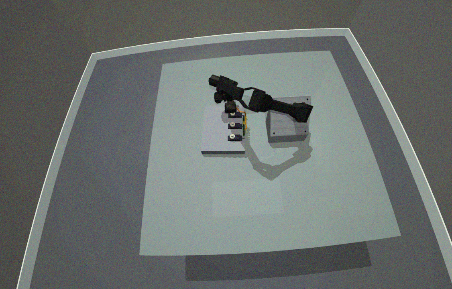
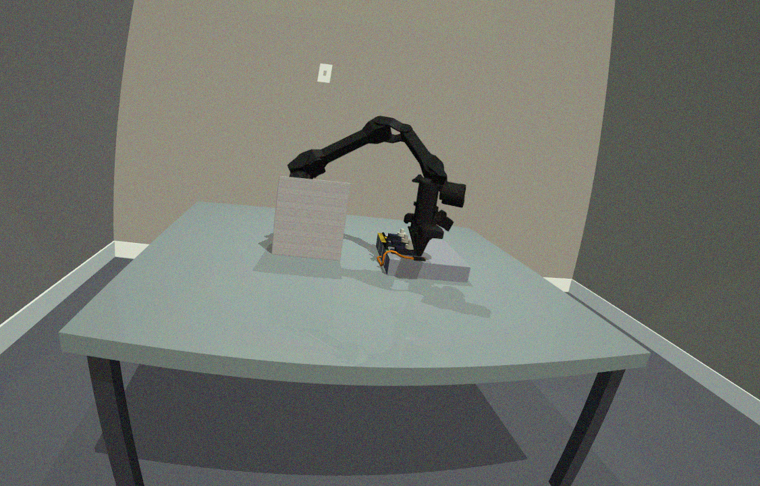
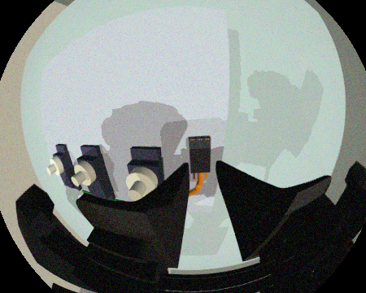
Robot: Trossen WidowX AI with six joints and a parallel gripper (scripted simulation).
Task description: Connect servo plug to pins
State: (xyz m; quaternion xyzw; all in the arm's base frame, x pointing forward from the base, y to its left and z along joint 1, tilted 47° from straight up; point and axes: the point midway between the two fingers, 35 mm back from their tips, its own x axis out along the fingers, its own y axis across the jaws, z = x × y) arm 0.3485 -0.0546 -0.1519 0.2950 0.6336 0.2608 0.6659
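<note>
My gripper tip is 6 cm past the yellow band, 13 cm to the right of it and 1 cm below it. Also, from my gripper tip: grey printed holder 9 cm ahead, 12 cm to the left, 4 cm below.
</note>
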